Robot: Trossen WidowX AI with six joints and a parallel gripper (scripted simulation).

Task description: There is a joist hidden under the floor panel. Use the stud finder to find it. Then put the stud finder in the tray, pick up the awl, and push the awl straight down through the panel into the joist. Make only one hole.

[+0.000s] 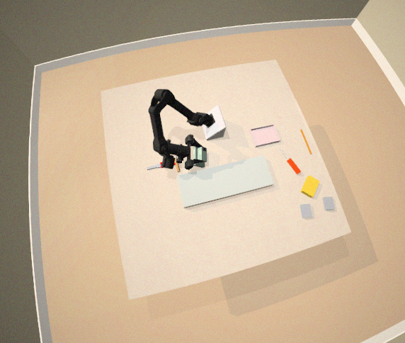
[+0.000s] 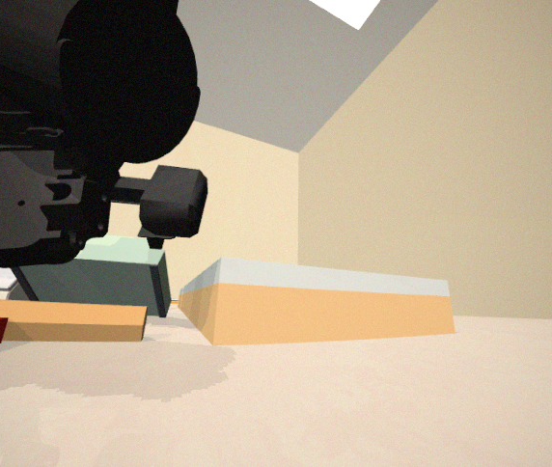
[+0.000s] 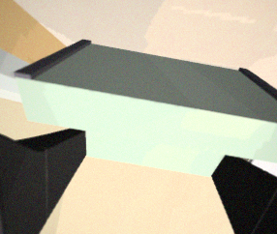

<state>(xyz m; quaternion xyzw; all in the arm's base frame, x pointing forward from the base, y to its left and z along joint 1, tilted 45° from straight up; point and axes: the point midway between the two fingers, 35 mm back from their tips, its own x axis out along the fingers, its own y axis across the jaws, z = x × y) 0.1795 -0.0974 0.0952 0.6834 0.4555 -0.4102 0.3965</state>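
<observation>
Right now the stud finder is 1 cm behind my gripper tip and 1 cm below it. Also, from my gripper tip: yellow block 37 cm ahead, 55 cm to the left, 5 cm below; then pink tray 2 cm behind, 42 cm to the left, 5 cm below; then thin orange stick 10 cm ahead, 67 cm to the left, 6 cm below.
</observation>
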